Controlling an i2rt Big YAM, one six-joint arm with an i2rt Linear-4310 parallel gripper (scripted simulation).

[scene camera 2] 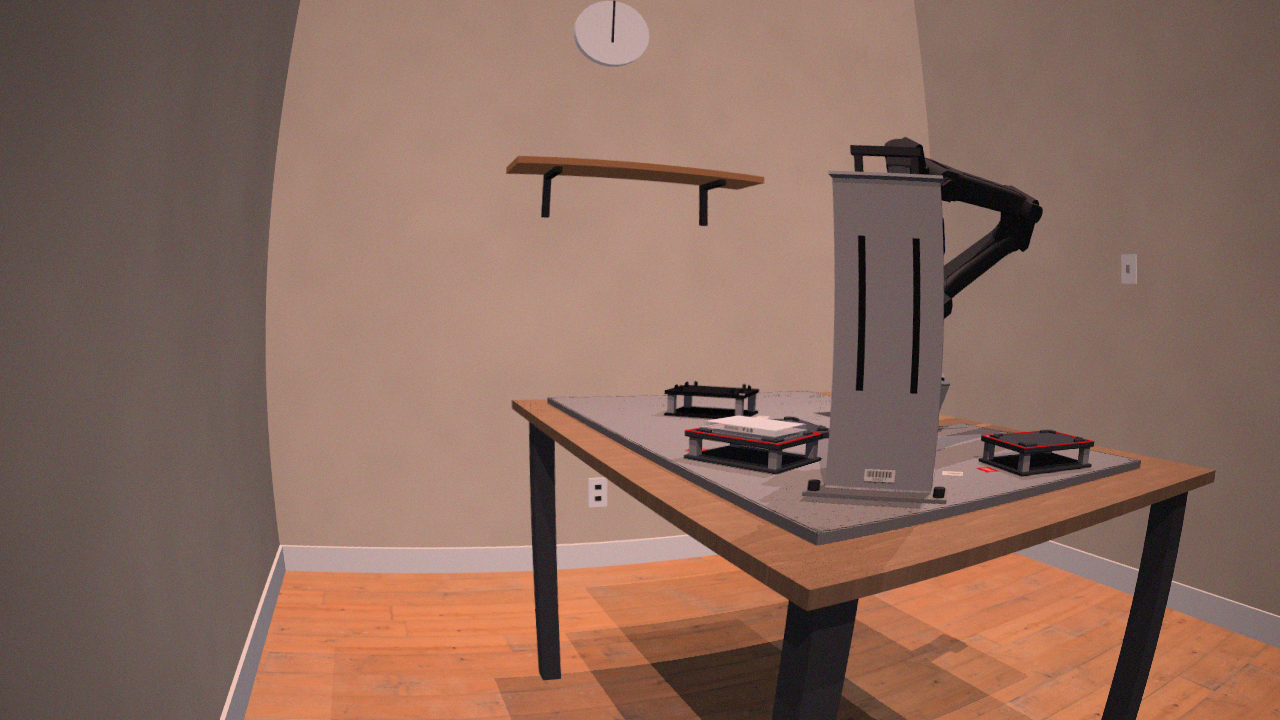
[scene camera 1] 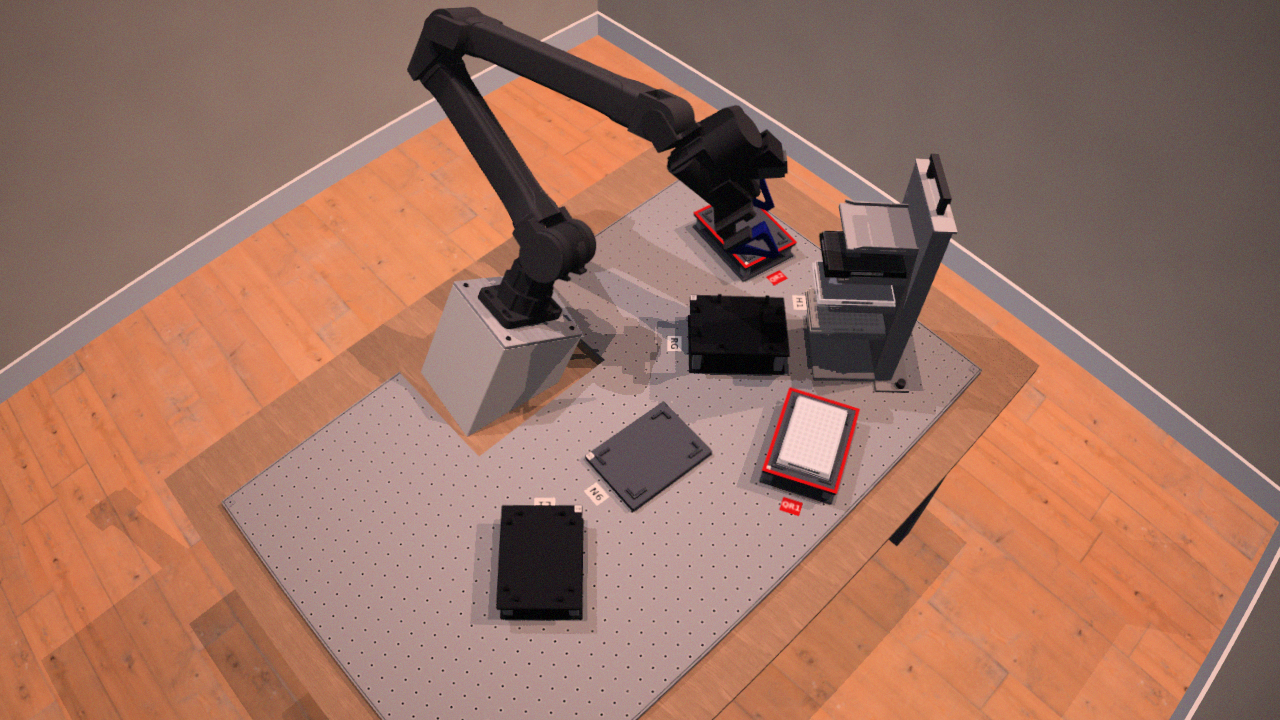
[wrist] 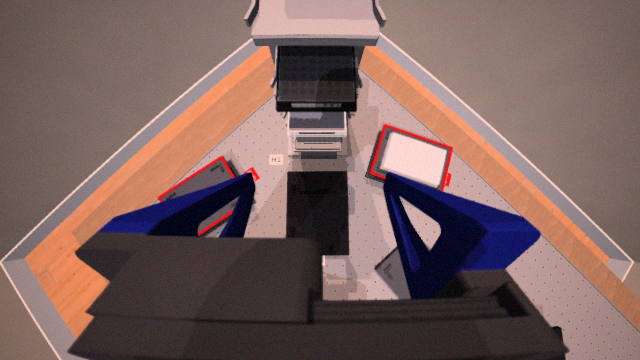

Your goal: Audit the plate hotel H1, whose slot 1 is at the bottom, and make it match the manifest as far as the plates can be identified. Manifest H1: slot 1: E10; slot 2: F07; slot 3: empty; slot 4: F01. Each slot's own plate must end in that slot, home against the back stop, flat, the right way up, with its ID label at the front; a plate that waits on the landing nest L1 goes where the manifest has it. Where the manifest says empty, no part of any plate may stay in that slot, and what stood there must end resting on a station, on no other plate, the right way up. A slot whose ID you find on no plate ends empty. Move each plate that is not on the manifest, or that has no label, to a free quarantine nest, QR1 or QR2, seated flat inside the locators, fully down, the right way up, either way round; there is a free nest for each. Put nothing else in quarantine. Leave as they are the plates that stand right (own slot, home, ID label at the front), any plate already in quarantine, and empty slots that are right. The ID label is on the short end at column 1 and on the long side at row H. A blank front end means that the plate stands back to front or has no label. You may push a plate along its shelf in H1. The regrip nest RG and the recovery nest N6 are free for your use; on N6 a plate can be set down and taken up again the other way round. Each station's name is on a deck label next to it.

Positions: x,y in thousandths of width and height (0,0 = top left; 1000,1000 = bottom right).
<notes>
In view: the gripper (scene camera 1: 604,322), a black plate (scene camera 1: 654,366), a black regrip nest RG (scene camera 1: 583,452), a black landing nest L1 (scene camera 1: 422,772), a recovery nest N6 (scene camera 1: 507,630), a quarantine nest QR2 (scene camera 2: 815,610) and a grey shelf (scene camera 1: 674,313).
The black plate also shows in the wrist view (wrist: 484,218). The gripper shows as well in the wrist view (wrist: 499,499). The black regrip nest RG also shows in the wrist view (wrist: 496,579).
</notes>
